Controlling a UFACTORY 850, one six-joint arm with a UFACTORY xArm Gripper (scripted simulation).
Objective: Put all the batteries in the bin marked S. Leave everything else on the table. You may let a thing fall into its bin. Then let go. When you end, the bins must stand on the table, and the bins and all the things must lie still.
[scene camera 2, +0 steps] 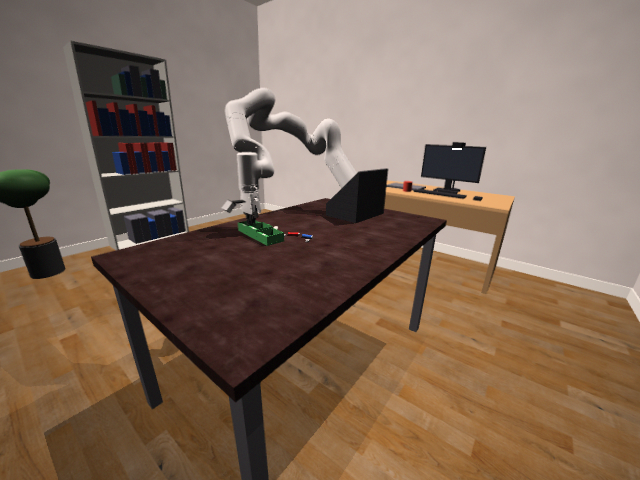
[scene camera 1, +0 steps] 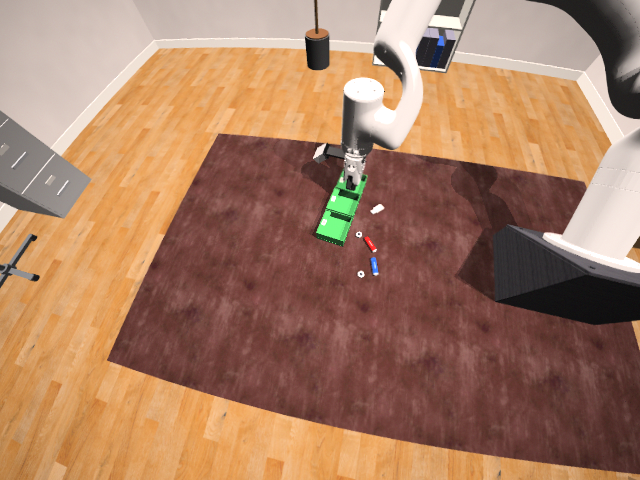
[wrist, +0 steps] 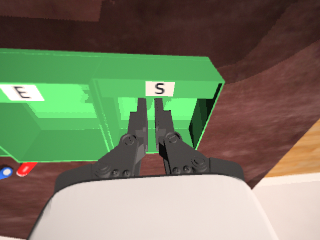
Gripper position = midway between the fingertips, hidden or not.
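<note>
Gripper visible: [scene camera 1: 351, 187], [wrist: 150, 108].
</note>
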